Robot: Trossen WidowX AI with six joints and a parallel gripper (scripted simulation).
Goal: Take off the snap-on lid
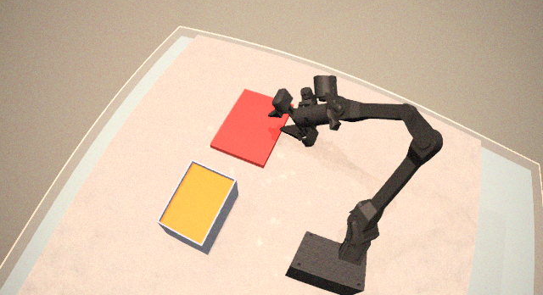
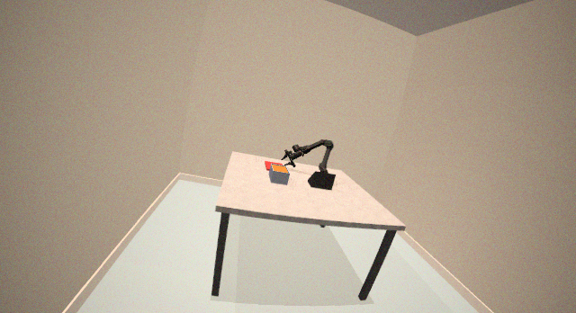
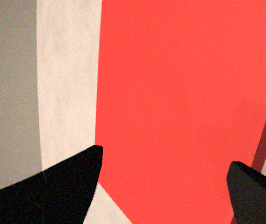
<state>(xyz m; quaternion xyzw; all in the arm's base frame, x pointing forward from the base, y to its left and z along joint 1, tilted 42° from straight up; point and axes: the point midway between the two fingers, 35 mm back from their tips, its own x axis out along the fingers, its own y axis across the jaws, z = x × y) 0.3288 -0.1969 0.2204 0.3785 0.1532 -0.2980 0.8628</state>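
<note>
Right now the red lid is 7 cm ahead of my gripper tip and 5 cm below it. Round my gripper tip: storage box 6 cm ahead, 34 cm to the left, 1 cm below.
</note>
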